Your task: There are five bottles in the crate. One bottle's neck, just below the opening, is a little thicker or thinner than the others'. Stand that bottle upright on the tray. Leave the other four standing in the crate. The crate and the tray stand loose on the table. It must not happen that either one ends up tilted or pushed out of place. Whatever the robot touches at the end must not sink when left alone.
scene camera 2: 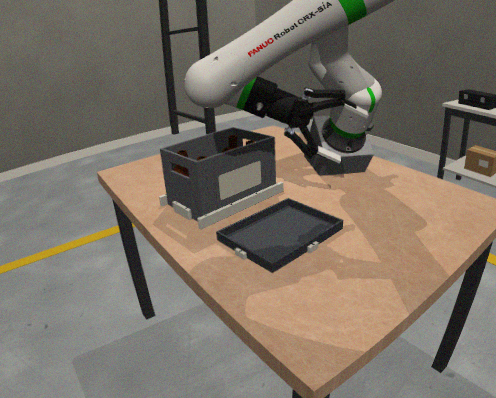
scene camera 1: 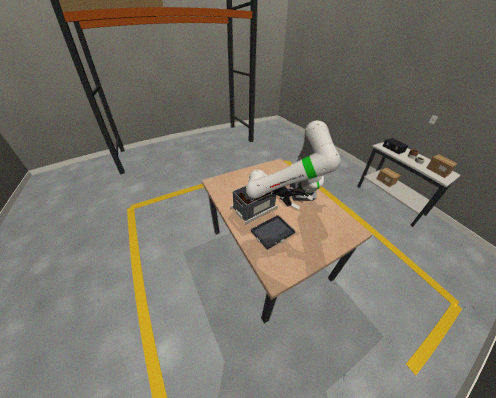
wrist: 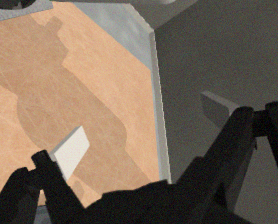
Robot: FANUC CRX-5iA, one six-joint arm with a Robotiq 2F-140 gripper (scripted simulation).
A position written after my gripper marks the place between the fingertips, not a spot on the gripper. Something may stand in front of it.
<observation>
In view: my gripper (scene camera 2: 353, 137), a dark grey crate (scene camera 2: 214, 182) and a flat dark tray (scene camera 2: 272, 232).
The dark grey crate also shows in scene camera 1 (scene camera 1: 252, 209). The flat dark tray is seen too in scene camera 1 (scene camera 1: 269, 232). My gripper shows as well in the wrist view (wrist: 141, 120). The wrist view does not show the dark grey crate: it is out of frame.
</observation>
